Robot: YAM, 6 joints.
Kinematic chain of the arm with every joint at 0, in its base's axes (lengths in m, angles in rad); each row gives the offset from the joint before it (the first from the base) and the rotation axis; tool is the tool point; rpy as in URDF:
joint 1: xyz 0 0 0.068 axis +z
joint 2: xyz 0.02 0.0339 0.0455 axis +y
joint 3: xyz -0.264 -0.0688 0 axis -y
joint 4: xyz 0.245 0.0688 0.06 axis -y
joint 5: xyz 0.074 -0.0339 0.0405 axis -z
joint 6: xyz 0.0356 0 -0.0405 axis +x
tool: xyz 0 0 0 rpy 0 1.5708 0
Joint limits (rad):
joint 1: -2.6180..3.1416
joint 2: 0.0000..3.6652
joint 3: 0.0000..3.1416
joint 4: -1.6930..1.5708
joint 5: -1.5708..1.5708
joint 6: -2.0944..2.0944
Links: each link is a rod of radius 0.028 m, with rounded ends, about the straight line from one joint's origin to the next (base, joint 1, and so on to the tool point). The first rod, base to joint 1, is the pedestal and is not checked.
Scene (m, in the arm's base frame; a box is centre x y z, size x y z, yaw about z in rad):
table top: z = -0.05
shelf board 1: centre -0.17 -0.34 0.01 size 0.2 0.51 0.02 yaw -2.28
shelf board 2: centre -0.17 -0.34 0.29 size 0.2 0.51 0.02 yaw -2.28
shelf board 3: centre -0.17 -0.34 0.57 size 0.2 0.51 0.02 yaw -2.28
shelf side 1: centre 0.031 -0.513 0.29 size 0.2 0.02 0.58 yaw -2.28
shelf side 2: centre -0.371 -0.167 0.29 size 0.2 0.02 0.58 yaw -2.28
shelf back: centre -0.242 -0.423 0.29 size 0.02 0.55 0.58 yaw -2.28
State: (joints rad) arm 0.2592 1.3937 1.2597 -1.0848 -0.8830 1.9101
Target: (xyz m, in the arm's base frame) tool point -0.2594 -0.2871 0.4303
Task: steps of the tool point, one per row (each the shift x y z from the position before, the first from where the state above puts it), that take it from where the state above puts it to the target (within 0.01 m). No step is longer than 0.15 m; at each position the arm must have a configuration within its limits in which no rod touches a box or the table.
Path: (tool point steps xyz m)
1: 0.0330 -0.0745 0.0127
2: 0.0089 -0.0855 0.0129
3: -0.0188 -0.0882 0.0132
4: -0.0469 -0.0819 0.0134
5: -0.0727 -0.0664 0.0136
6: -0.0929 -0.0428 0.0137
7: -0.1051 -0.0131 0.0138
8: -0.1075 0.0199 0.0138
9: -0.0994 0.0528 0.0138

